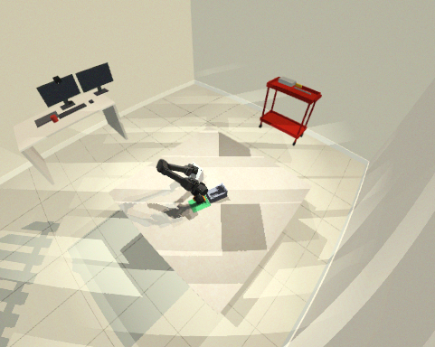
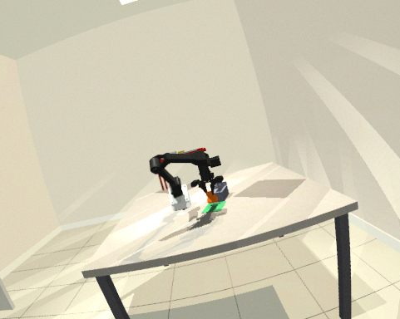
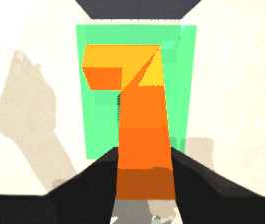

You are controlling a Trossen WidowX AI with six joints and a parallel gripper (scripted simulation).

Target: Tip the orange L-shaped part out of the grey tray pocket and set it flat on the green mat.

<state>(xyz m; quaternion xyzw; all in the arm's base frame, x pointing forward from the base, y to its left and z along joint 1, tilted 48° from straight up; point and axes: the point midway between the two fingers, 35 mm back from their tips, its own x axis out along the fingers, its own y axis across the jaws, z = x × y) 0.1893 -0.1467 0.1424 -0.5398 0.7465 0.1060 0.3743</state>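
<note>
Now: gripper tip 10 cm above the green mat, 2 cm to the right of it and 1 cm short of it. From my gripper tip the other things lie so: orange L-shaped part (4 cm to the left, 3 cm below).
</note>
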